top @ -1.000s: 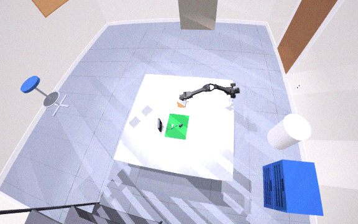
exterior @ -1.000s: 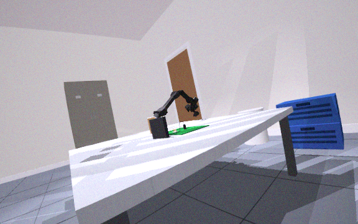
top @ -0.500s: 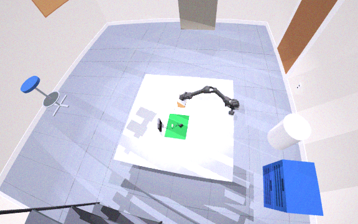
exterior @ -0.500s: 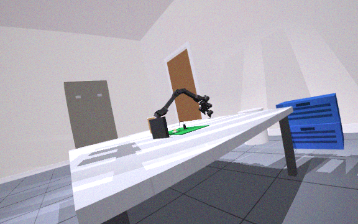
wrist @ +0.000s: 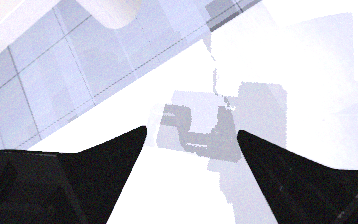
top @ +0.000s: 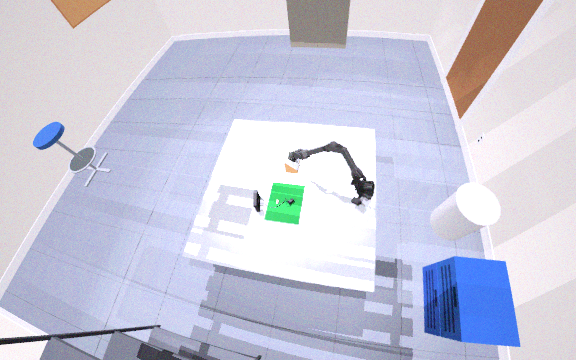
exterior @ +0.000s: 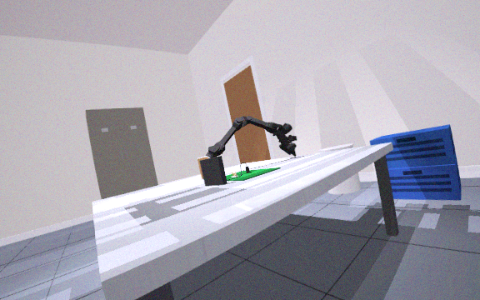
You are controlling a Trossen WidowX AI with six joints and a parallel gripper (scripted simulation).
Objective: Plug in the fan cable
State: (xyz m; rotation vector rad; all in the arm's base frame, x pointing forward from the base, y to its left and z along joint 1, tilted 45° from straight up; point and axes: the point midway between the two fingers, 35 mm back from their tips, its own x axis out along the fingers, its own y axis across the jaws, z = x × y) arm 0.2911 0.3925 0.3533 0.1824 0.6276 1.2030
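The black fan plug lies 530 mm to the right of my gripper tip and 40 mm ahead of it. From my gripper tip the other things lie so: black fan: 750 mm to the right, 70 mm ahead, 40 mm above; then white four-pin fan header: 630 mm to the right, 40 mm ahead, 10 mm below; then green board: 570 mm to the right, 40 mm ahead, 30 mm below.
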